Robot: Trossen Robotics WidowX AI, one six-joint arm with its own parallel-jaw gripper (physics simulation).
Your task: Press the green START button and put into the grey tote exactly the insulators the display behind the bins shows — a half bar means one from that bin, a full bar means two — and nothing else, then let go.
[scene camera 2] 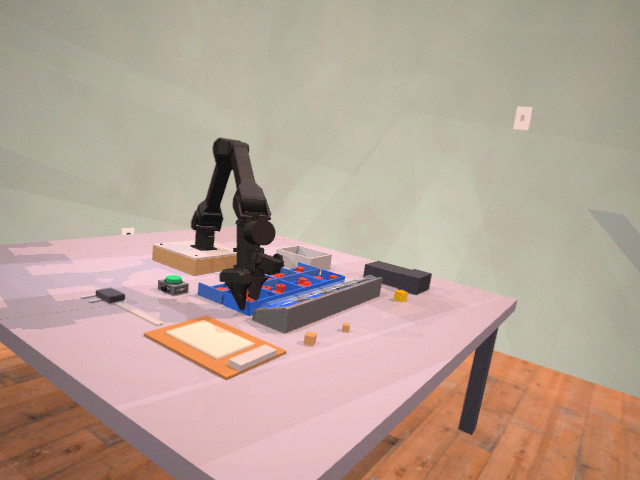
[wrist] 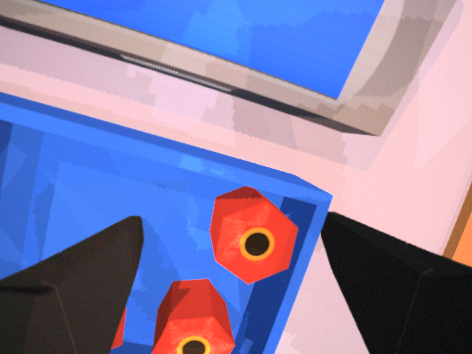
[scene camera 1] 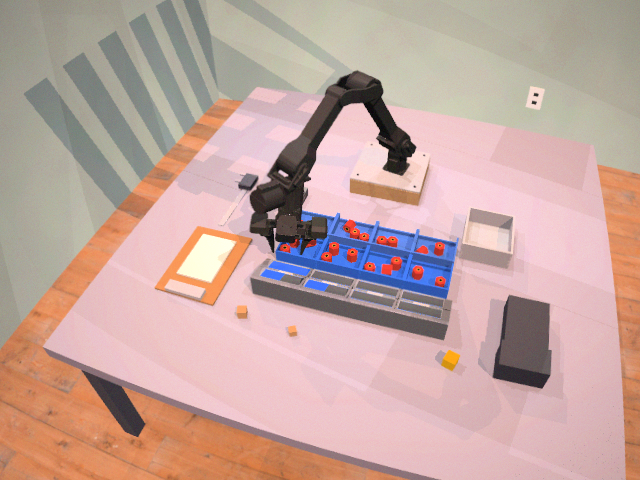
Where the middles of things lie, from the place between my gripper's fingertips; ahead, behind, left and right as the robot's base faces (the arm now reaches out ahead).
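Labels:
You'd find my gripper 28 cm past the grey tote [scene camera 1: 488, 237], 44 cm to the right of it and 2 cm below it. There's a dark box [scene camera 1: 523, 357] too, and that box is 61 cm to the left of my hand and 2 cm above it.

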